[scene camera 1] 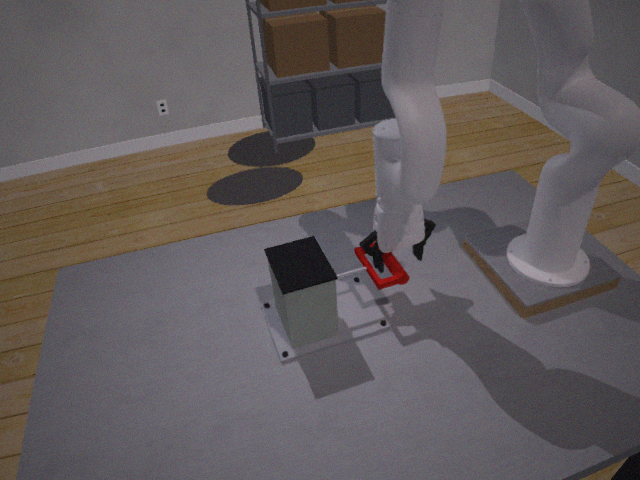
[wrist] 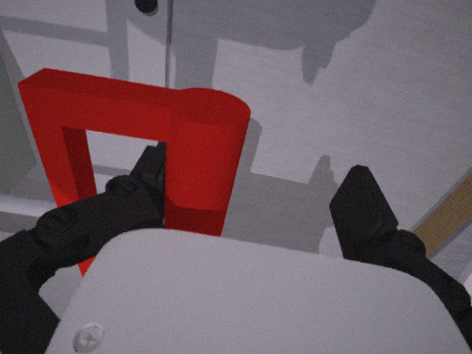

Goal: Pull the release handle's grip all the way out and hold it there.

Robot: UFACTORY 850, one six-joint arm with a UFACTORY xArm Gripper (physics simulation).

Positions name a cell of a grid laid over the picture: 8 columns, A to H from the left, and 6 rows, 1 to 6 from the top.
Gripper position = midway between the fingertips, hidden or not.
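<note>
I can see my gripper (wrist: E3) here. There is a base plate (wrist: C1) too.
</note>
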